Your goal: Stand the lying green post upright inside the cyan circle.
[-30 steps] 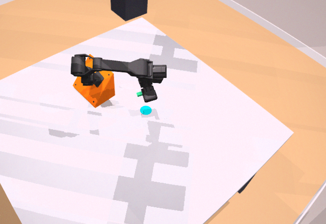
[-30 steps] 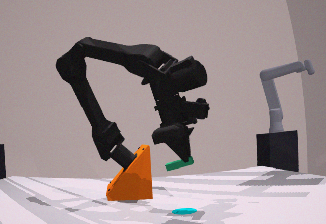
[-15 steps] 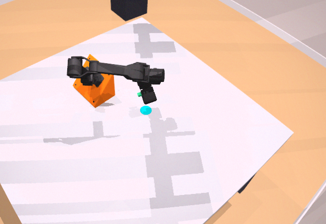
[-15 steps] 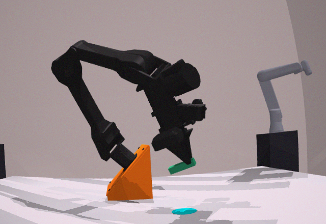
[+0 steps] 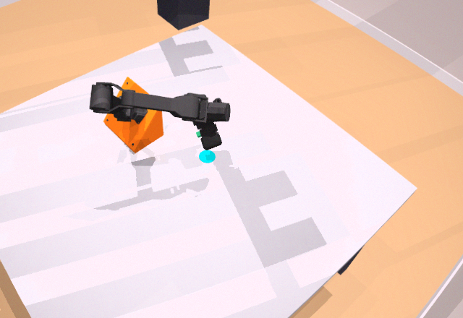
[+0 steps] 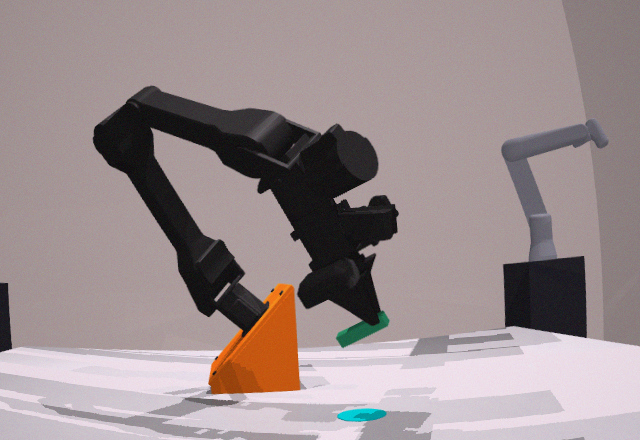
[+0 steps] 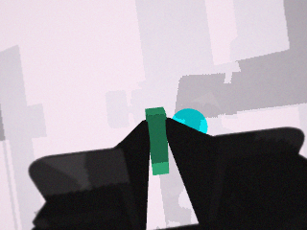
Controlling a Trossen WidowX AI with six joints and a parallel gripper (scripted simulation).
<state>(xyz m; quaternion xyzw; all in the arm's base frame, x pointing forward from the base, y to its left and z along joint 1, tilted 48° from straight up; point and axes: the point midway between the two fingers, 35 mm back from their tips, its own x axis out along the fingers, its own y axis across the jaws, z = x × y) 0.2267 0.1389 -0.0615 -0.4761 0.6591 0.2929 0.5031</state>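
Right now my gripper tip is 2 cm short of the cyan circle, 3 cm to the left of it and 12 cm above it. The rest, counted from my gripper tip: green post: 1 cm behind, 2 cm to the right, 1 cm below.
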